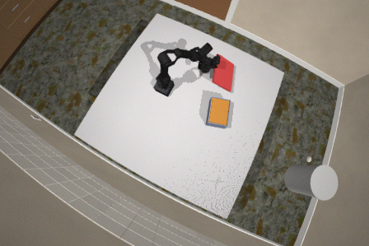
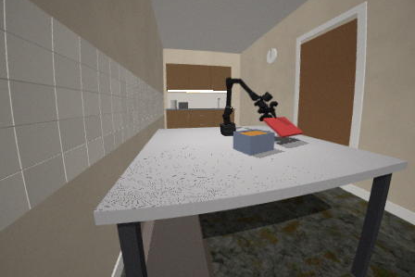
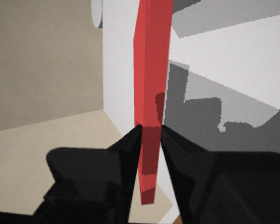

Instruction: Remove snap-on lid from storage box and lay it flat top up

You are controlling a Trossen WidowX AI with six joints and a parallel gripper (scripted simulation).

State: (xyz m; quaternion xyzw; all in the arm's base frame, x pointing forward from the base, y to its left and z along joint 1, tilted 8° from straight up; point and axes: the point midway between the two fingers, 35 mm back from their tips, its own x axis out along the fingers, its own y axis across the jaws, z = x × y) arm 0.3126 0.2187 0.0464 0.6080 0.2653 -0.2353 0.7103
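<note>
The red lid is 10 cm ahead of my hand, 1 cm to the left of it and 6 cm below it. Also, from my hand: storage box 13 cm ahead, 29 cm to the right, 13 cm below.
</note>
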